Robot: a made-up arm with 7 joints.
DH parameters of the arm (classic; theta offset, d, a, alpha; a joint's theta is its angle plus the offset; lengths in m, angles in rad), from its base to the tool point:
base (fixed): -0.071 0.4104 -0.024 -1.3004
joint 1: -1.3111 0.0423 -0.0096 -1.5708
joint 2: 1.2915 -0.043 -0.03 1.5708
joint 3: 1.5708 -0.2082 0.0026 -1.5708
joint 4: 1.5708 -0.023 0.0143 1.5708
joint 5: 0 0.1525 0.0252 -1.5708
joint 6: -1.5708 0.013 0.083 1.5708
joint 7: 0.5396 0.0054 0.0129 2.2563
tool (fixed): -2.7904 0.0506 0 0
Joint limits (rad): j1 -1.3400..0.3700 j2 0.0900..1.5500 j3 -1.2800..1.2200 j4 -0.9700..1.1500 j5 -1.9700..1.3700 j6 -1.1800..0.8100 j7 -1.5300..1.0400
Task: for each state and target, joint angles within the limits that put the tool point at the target. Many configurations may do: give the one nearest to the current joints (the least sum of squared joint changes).
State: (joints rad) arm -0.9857 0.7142 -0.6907 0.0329 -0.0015 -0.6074 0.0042
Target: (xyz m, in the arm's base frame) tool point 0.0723 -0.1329 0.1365
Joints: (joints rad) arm -0.6233 0.2457 -1.2023 0.1302 0.0183 -0.5047 -0.0227
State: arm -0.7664 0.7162 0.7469 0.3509 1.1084 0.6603 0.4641
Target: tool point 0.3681 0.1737 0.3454
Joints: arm -1.1568 0.1886 0.3252 0.2947 1.0235 0.4717 0.4281
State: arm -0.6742 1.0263 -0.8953 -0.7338 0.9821 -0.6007 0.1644
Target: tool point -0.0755 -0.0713 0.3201
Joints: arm -0.3518 0.5478 -1.2800 -0.8640 1.0231 -0.7761 0.2048
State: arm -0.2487 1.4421 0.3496 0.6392 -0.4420 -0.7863 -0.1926
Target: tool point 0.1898 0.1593 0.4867
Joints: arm -0.5152 1.4939 0.1287 -0.1761 -0.3992 -0.7886 -0.1056
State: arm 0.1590 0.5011 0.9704 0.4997 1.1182 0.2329 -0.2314
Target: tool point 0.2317 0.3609 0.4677
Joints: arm -0.9055 0.9213 0.5696 0.2857 1.0455 -0.0330 -0.0524
